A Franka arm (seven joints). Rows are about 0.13 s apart.
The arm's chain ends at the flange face. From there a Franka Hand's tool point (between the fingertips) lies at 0.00 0.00 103.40 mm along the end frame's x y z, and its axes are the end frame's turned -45 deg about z.
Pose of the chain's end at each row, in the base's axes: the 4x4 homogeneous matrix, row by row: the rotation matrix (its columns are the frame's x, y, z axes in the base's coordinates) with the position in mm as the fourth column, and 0 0 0 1 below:
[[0.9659, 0.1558, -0.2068, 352.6], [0.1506, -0.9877, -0.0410, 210.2], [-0.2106, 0.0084, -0.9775, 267.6], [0, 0, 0, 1]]
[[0.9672, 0.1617, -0.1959, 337.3], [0.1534, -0.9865, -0.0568, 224.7], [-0.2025, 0.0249, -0.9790, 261.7], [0, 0, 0, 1]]
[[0.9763, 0.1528, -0.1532, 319.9], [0.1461, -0.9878, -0.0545, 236.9], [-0.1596, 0.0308, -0.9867, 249.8], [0, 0, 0, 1]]
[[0.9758, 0.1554, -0.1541, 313.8], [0.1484, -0.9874, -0.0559, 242.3], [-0.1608, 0.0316, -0.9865, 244.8], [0, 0, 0, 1]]
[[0.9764, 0.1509, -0.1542, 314.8], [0.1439, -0.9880, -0.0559, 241.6], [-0.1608, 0.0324, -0.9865, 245.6], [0, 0, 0, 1]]
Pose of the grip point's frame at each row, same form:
[[0.5728, 0.7932, -0.2068, 331.2], [0.8049, -0.5919, -0.0410, 206.0], [-0.1549, -0.1430, -0.9775, 166.5], [0, 0, 0, 1]]
[[0.5696, 0.7983, -0.1959, 317.0], [0.8060, -0.5891, -0.0568, 218.8], [-0.1608, -0.1256, -0.9790, 160.5], [0, 0, 0, 1]]
[[0.5823, 0.7984, -0.1532, 304.1], [0.8018, -0.5952, -0.0545, 231.3], [-0.1346, -0.0911, -0.9867, 147.8], [0, 0, 0, 1]]
[[0.5801, 0.7999, -0.1541, 297.9], [0.8031, -0.5933, -0.0559, 236.5], [-0.1360, -0.0914, -0.9865, 142.8], [0, 0, 0, 1]]
[[0.5837, 0.7971, -0.1542, 298.9], [0.8004, -0.5969, -0.0559, 235.8], [-0.1366, -0.0908, -0.9865, 143.6], [0, 0, 0, 1]]

